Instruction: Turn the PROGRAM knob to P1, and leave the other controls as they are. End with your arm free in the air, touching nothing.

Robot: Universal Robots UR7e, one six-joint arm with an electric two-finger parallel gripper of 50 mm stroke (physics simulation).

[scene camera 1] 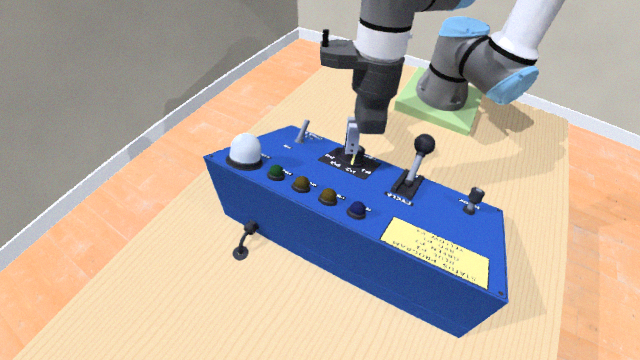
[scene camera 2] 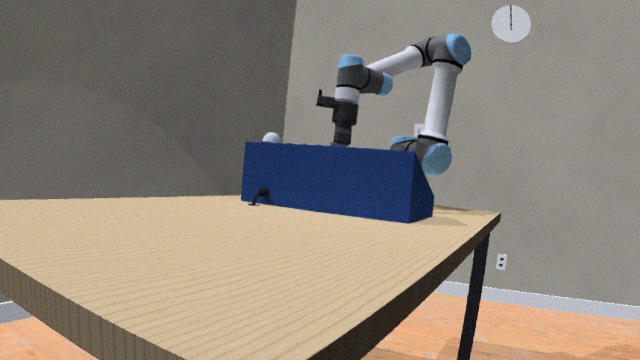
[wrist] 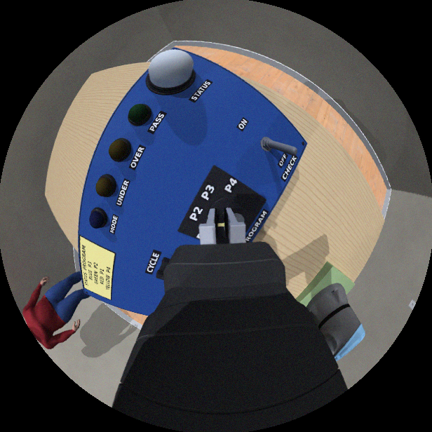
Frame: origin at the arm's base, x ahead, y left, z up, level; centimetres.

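Where they show: gripper, fingertip midpoint: (scene camera 1: 350,150); arm's base at its link origin: (scene camera 1: 440,94).
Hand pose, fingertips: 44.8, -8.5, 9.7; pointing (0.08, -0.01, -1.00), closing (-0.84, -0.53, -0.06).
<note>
Each offset is from my fingertips to the top centre of the thing, as dx, dy, dz. "spot": to the spot under its first point.
My gripper (scene camera 1: 353,153) (wrist: 220,217) points down and is shut on the PROGRAM knob @(-1.4, +0.0, +0.1) (scene camera 1: 360,153) (wrist: 221,225), a dark knob with a yellow mark, on a black plate @(spot: +3.3, -3.3, -1.8) (scene camera 1: 326,161) (wrist: 215,173) on the blue console (scene camera 1: 320,240) (scene camera 2: 325,180) (wrist: 165,200). In scene camera 1 the yellow mark faces roughly towards the P2 label @(spot: +3.0, +1.7, -1.9) (scene camera 1: 350,170). The fingers partly hide the knob, so its exact setting is hard to tell. In the wrist view P2 (wrist: 196,214), P3 (wrist: 208,192) and P4 (wrist: 230,185) are readable; P1 is mostly hidden. The console hides the fingertips in scene camera 2.
The CHECK toggle @(-2.3, -12.0, +0.1) (scene camera 1: 302,132) (wrist: 281,146) leans towards OFF. The CYCLE lever @(-3.3, +12.0, +1.4) (scene camera 1: 414,167) with a black ball stands beside the knob, and a small dark-capped control @(-1.1, +24.0, +0.9) (scene camera 1: 476,195) farther right. A white STATUS dome @(spot: +14.9, -11.6, +6.8) (scene camera 1: 245,149) (wrist: 171,69) and several small lamps line the console.
</note>
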